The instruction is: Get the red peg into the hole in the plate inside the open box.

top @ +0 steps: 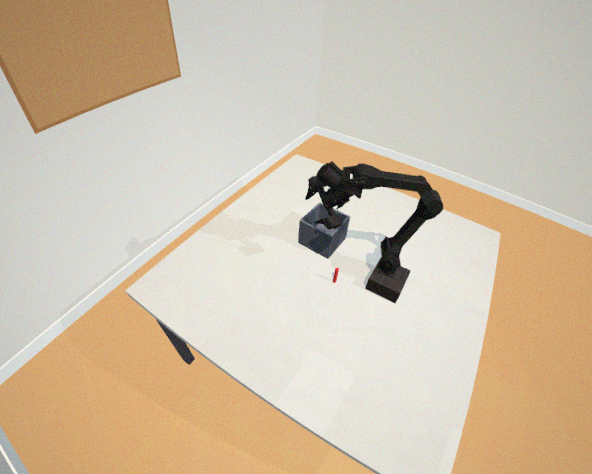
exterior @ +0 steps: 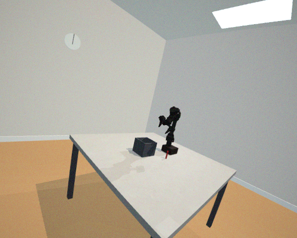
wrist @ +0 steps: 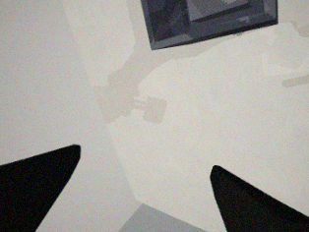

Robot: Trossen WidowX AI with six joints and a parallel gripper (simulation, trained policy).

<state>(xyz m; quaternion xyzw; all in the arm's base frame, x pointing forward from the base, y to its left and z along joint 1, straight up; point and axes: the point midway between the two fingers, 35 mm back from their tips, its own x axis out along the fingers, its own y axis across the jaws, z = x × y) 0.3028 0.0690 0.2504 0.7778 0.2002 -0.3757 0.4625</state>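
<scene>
The red peg lies 14 cm behind my gripper tip, 4 cm to the left of it and 25 cm below it. The rest, counted from my gripper tip: pale plate: 1 cm behind, 16 cm to the right, 24 cm below.
</scene>
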